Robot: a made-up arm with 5 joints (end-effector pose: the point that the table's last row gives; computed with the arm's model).
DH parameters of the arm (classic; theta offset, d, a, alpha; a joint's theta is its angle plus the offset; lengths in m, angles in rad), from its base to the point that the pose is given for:
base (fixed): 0 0.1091 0 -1.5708
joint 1: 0 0.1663 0.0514 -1.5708
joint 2: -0.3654 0 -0.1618 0
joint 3: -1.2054 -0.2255 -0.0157 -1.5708
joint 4: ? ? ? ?
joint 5: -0.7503 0 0.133 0
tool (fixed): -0.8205 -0.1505 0 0
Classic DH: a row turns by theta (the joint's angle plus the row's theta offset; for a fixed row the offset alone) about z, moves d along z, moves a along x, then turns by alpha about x.
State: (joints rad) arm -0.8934 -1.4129 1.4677 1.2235 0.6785
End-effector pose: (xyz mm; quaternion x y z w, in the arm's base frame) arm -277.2 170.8 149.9 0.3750 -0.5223 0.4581 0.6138
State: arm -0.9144 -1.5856 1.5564 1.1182 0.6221
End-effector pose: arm -250.6 160.0 149.8 0.3355 -0.4936 0.4673 0.6523
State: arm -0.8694 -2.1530 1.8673 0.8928 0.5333
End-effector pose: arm -183.3 149.7 178.3 0.2373 -0.3968 0.5062 0.7280
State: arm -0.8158 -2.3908 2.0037 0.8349 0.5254
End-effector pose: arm -162.9 155.6 191.8 0.2115 -0.3512 0.5301 0.7422
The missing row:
joint 4: 0 -0.2448 -0.0611 -1.5708
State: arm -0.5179 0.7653 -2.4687 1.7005 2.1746
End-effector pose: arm -262.1 -162.1 194.2 -0.5487 0.1087 -0.7822 0.2745
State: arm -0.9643 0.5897 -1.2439 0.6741 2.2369
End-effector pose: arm -308.0 3.8 -200.2 0.2282 0.2631 -0.9374 0.0046
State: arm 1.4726 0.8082 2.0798 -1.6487 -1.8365
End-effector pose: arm 412.4 426.8 113.4 0.7910 0.0514 -0.0728 0.6053
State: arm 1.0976 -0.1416 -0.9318 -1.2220 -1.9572
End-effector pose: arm 312.7 -182.9 255.1 -0.2099 -0.1025 -0.2822 0.9305
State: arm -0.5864 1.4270 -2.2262 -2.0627 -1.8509
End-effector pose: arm -335.7 135.4 427.5 -0.1253 -0.9251 -0.3072 0.1848
